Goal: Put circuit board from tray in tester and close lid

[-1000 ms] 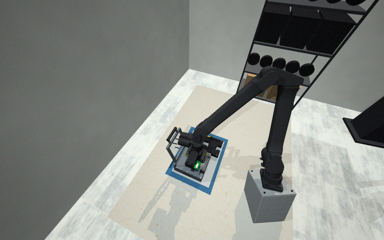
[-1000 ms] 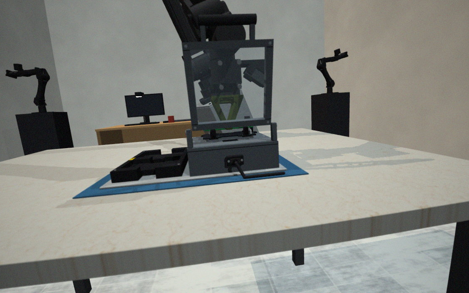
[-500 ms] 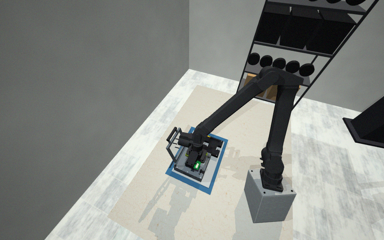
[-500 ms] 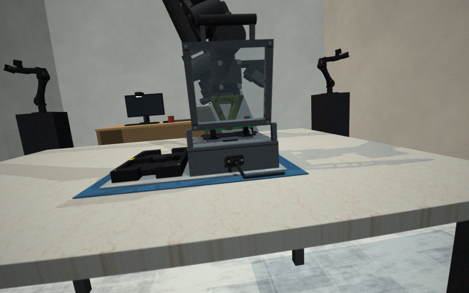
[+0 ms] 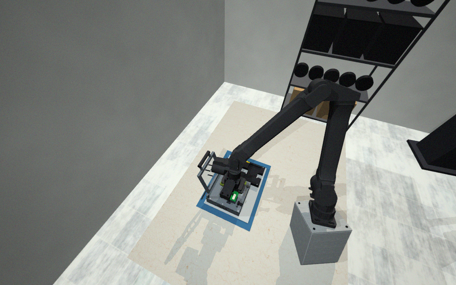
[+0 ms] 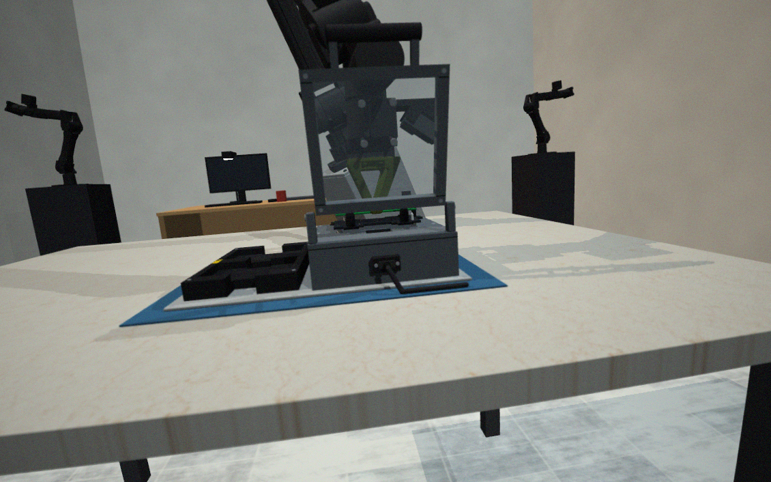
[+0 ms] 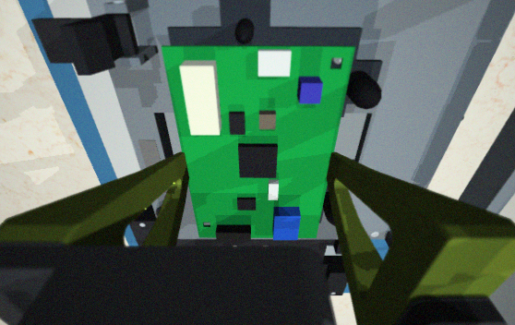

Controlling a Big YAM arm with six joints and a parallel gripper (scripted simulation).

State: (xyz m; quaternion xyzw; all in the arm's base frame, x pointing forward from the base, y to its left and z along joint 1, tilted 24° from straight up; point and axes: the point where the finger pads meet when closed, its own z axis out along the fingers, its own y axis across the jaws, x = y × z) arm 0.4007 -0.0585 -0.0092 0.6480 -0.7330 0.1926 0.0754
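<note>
The green circuit board is right at my hand. From my hand the other things lie so: latch hook: 50 mm behind, 70 mm to the left; dark plate: 10 mm ahead, 20 mm below; clear lid: 130 mm ahead, 20 mm to the right, 90 mm above.
</note>
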